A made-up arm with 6 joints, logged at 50 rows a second.
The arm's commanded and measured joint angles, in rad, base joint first. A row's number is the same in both.
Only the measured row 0 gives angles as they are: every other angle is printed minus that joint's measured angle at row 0.
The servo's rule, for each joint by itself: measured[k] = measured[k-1] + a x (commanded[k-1-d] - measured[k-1]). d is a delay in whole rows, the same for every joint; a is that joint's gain. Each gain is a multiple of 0.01, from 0.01 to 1. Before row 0 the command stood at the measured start. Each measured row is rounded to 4 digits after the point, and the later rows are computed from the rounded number. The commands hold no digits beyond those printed.
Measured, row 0:
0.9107 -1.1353 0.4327 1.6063 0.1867 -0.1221
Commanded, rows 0 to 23:
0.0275 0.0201 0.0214 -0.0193 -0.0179 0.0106
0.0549 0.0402 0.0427 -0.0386 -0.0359 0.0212
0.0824 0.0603 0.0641 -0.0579 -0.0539 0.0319
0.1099 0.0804 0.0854 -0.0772 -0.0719 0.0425
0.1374 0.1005 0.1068 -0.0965 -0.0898 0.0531
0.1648 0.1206 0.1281 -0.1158 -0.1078 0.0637
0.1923 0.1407 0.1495 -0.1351 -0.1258 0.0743
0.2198 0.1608 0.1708 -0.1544 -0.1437 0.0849
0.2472 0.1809 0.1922 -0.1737 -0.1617 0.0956
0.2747 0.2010 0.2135 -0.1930 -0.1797 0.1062
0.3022 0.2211 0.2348 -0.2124 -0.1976 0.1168
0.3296 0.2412 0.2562 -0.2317 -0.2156 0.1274
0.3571 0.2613 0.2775 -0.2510 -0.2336 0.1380
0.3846 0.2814 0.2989 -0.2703 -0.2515 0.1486
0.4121 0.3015 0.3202 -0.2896 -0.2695 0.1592
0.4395 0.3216 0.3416 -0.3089 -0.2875 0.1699
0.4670 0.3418 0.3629 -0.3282 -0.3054 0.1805
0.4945 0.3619 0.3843 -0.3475 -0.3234 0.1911
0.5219 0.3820 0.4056 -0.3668 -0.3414 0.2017
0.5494 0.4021 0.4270 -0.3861 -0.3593 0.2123
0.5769 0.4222 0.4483 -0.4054 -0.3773 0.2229
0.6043 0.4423 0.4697 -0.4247 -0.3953 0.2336
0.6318 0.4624 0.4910 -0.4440 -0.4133 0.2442
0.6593 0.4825 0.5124 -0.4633 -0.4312 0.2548
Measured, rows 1 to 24:
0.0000 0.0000 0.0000 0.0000 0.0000 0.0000
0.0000 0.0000 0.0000 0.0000 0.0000 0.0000
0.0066 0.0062 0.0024 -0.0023 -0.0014 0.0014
0.0182 0.0167 0.0068 -0.0067 -0.0042 0.0040
0.0336 0.0302 0.0131 -0.0128 -0.0082 0.0076
0.0519 0.0458 0.0211 -0.0205 -0.0133 0.0121
0.0724 0.0628 0.0305 -0.0296 -0.0194 0.0174
0.0946 0.0807 0.0412 -0.0399 -0.0265 0.0234
0.1180 0.0993 0.0531 -0.0513 -0.0344 0.0300
0.1424 0.1184 0.0660 -0.0637 -0.0431 0.0371
0.1676 0.1378 0.0799 -0.0769 -0.0526 0.0447
0.1933 0.1574 0.0946 -0.0908 -0.0628 0.0527
0.2194 0.1771 0.1100 -0.1054 -0.0736 0.0610
0.2458 0.1970 0.1261 -0.1206 -0.0850 0.0696
0.2725 0.2169 0.1428 -0.1362 -0.0969 0.0785
0.2994 0.2369 0.1600 -0.1523 -0.1093 0.0876
0.3264 0.2569 0.1776 -0.1688 -0.1221 0.0969
0.3535 0.2770 0.1956 -0.1856 -0.1353 0.1064
0.3807 0.2971 0.2140 -0.2027 -0.1489 0.1160
0.4080 0.3172 0.2327 -0.2201 -0.1629 0.1258
0.4353 0.3373 0.2517 -0.2377 -0.1772 0.1357
0.4627 0.3574 0.2710 -0.2555 -0.1918 0.1457
0.4901 0.3775 0.2905 -0.2735 -0.2066 0.1557
0.5175 0.3976 0.3102 -0.2916 -0.2217 0.1658
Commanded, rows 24 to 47:
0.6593 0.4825 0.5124 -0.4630 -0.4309 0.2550
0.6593 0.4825 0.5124 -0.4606 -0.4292 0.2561
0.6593 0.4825 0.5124 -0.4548 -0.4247 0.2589
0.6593 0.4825 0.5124 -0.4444 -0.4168 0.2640
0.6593 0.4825 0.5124 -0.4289 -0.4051 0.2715
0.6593 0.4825 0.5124 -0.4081 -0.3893 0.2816
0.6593 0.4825 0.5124 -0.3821 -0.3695 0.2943
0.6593 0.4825 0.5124 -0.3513 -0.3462 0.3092
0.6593 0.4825 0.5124 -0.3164 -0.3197 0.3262
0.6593 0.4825 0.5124 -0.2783 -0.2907 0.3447
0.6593 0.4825 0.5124 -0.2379 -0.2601 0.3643
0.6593 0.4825 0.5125 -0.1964 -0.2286 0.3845
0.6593 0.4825 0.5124 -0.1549 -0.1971 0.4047
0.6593 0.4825 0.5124 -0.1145 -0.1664 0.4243
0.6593 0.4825 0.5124 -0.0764 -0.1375 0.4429
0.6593 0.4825 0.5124 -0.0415 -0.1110 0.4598
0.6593 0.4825 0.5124 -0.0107 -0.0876 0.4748
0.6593 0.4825 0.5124 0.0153 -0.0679 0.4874
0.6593 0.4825 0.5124 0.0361 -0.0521 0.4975
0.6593 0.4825 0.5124 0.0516 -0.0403 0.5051
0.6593 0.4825 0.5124 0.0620 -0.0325 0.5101
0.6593 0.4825 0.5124 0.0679 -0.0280 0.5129
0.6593 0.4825 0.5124 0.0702 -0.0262 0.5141
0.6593 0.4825 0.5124 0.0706 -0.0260 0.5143
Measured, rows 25 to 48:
0.5449 0.4177 0.3301 -0.3099 -0.2370 0.1760
0.5724 0.4378 0.3502 -0.3283 -0.2525 0.1862
0.5933 0.4517 0.3680 -0.3445 -0.2668 0.1951
0.6091 0.4612 0.3839 -0.3584 -0.2798 0.2030
0.6211 0.4678 0.3980 -0.3700 -0.2914 0.2103
0.6303 0.4724 0.4106 -0.3789 -0.3014 0.2173
0.6373 0.4755 0.4218 -0.3849 -0.3097 0.2243
0.6426 0.4777 0.4318 -0.3877 -0.3161 0.2317
0.6466 0.4792 0.4407 -0.3870 -0.3204 0.2398
0.6496 0.4802 0.4486 -0.3827 -0.3225 0.2488
0.6519 0.4809 0.4556 -0.3747 -0.3223 0.2589
0.6537 0.4814 0.4618 -0.3631 -0.3198 0.2701
0.6550 0.4817 0.4674 -0.3481 -0.3150 0.2823
0.6560 0.4819 0.4724 -0.3299 -0.3081 0.2956
0.6568 0.4821 0.4768 -0.3089 -0.2992 0.3098
0.6574 0.4822 0.4807 -0.2856 -0.2886 0.3247
0.6579 0.4823 0.4842 -0.2605 -0.2765 0.3401
0.6582 0.4824 0.4873 -0.2342 -0.2633 0.3557
0.6585 0.4824 0.4901 -0.2074 -0.2492 0.3712
0.6587 0.4824 0.4926 -0.1807 -0.2347 0.3863
0.6588 0.4824 0.4948 -0.1547 -0.2201 0.4008
0.6589 0.4824 0.4967 -0.1299 -0.2057 0.4144
0.6590 0.4824 0.4984 -0.1069 -0.1918 0.4268
0.6591 0.4824 0.4999 -0.0859 -0.1787 0.4380

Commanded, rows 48 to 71:
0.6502 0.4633 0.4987 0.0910 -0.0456 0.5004
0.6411 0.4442 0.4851 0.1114 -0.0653 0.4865
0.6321 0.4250 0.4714 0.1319 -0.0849 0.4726
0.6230 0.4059 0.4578 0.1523 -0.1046 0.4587
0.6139 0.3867 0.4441 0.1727 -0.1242 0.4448
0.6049 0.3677 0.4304 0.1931 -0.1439 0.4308
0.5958 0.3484 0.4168 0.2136 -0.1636 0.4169
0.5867 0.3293 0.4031 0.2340 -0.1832 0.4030
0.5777 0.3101 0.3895 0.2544 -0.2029 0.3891
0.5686 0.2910 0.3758 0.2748 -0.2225 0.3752
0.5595 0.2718 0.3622 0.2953 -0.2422 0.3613
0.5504 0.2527 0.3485 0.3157 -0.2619 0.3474
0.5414 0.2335 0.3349 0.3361 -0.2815 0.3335
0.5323 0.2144 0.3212 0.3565 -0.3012 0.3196
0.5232 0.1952 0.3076 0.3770 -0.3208 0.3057
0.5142 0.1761 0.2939 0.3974 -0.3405 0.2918
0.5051 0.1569 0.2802 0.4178 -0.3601 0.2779
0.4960 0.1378 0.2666 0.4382 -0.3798 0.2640
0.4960 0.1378 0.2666 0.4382 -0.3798 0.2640
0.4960 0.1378 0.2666 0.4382 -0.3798 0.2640
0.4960 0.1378 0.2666 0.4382 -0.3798 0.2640
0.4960 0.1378 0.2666 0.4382 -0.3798 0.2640
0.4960 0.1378 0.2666 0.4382 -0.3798 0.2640
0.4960 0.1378 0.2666 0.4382 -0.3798 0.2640
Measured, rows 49 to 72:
0.6591 0.4824 0.5013 -0.0672 -0.1665 0.4479
0.6591 0.4824 0.5025 -0.0507 -0.1553 0.4565
0.6570 0.4765 0.5021 -0.0337 -0.1465 0.4622
0.6532 0.4665 0.5002 -0.0163 -0.1400 0.4654
0.6481 0.4536 0.4970 0.0015 -0.1356 0.4663
0.6421 0.4388 0.4927 0.0196 -0.1331 0.4653
0.6353 0.4226 0.4874 0.0380 -0.1324 0.4626
0.6280 0.4056 0.4811 0.0566 -0.1333 0.4585
0.6203 0.3879 0.4740 0.0754 -0.1357 0.4531
0.6122 0.3697 0.4662 0.0944 -0.1395 0.4466
0.6039 0.3512 0.4578 0.1136 -0.1446 0.4391
0.5954 0.3325 0.4488 0.1329 -0.1508 0.4308
0.5868 0.3137 0.4393 0.1524 -0.1581 0.4218
0.5781 0.2948 0.4293 0.1720 -0.1664 0.4121
0.5693 0.2758 0.4189 0.1917 -0.1756 0.4019
0.5604 0.2568 0.4082 0.2115 -0.1856 0.3912
0.5515 0.2377 0.3971 0.2314 -0.1964 0.3801
0.5425 0.2186 0.3857 0.2513 -0.2079 0.3686
0.5335 0.1995 0.3741 0.2713 -0.2201 0.3568
0.5245 0.1804 0.3623 0.2913 -0.2329 0.3447
0.5177 0.1672 0.3518 0.3089 -0.2447 0.3342
0.5125 0.1581 0.3424 0.3244 -0.2555 0.3251
0.5085 0.1518 0.3341 0.3381 -0.2654 0.3172
0.5055 0.1475 0.3267 0.3501 -0.2746 0.3103

